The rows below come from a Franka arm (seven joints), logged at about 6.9 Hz.
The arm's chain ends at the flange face. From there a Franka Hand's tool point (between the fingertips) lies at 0.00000 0.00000 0.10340 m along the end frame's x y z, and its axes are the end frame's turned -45 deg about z.
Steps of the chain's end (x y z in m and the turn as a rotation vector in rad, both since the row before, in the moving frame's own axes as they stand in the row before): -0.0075 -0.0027 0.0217 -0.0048 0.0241 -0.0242; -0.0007 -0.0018 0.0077 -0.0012 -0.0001 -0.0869; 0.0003 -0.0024 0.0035 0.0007 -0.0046 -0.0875; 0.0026 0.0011 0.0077 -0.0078 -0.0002 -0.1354; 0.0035 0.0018 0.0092 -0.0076 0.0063 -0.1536; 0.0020 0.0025 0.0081 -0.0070 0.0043 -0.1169; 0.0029 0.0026 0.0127 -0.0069 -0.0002 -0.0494; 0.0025 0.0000 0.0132 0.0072 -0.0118 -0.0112
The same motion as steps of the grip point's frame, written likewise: -0.0020 -0.0051 0.0217 -0.0204 0.0136 -0.0242; 0.0007 -0.0017 0.0077 -0.0008 -0.0009 -0.0869; 0.0016 -0.0019 0.0035 0.0037 -0.0028 -0.0875; 0.0005 0.0032 0.0077 -0.0054 -0.0057 -0.1354; 0.0012 0.0048 0.0092 -0.0098 -0.0009 -0.1536; -0.0005 0.0040 0.0081 -0.0080 -0.0019 -0.1169; -0.0003 0.0044 0.0127 -0.0047 -0.0050 -0.0494; 0.0014 0.0004 0.0132 0.0134 -0.0033 -0.0112
